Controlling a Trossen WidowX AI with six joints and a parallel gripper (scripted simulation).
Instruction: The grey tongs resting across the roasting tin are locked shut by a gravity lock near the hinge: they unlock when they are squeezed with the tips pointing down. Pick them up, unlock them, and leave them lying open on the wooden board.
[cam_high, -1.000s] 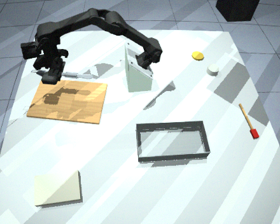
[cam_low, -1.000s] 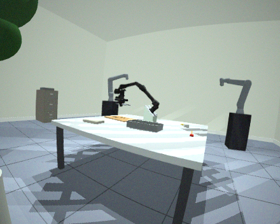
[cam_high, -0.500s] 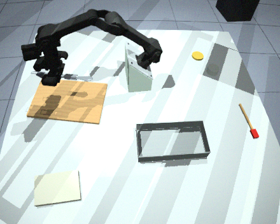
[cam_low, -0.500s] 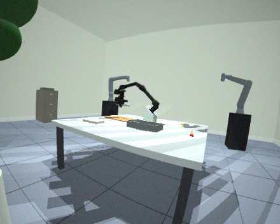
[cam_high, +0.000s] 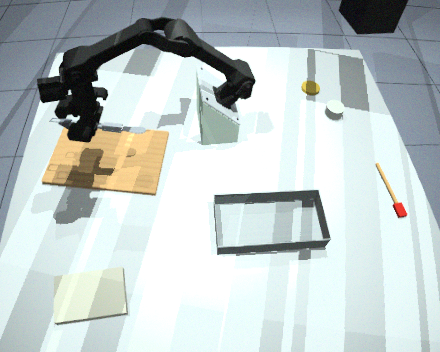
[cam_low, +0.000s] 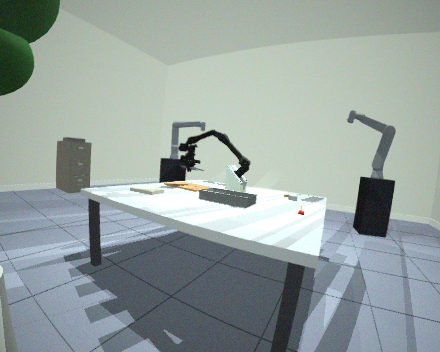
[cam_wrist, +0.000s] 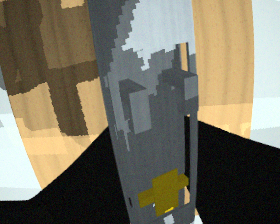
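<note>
Now: gripper tip 10 mm to the right of the wooden board and 110 mm above it. Round my gripper tip: yellow lock piece 10 mm to the left, 40 mm above; grey roasting tin 330 mm ahead, 450 mm to the left, 90 mm below; cream slab 440 mm ahead, 60 mm to the right, 110 mm below.
</note>
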